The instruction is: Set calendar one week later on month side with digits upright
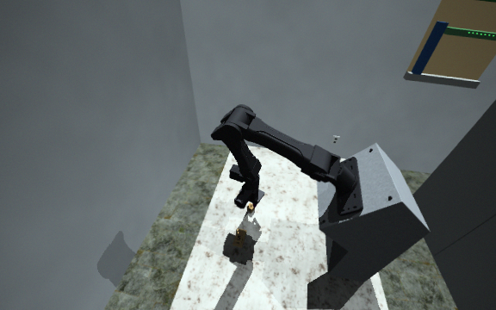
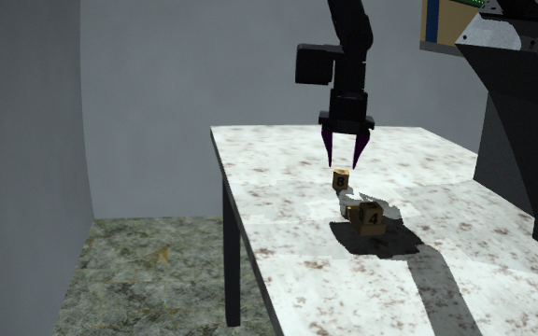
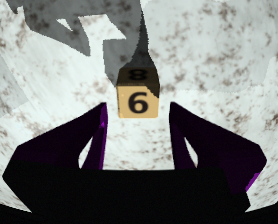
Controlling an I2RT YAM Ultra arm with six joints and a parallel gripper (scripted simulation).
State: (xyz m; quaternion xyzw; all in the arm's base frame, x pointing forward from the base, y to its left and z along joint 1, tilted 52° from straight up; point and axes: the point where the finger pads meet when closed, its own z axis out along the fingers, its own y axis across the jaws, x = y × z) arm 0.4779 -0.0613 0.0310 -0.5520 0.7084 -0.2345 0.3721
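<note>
Now: the wooden digit cube 30 mm below my hand.
</note>
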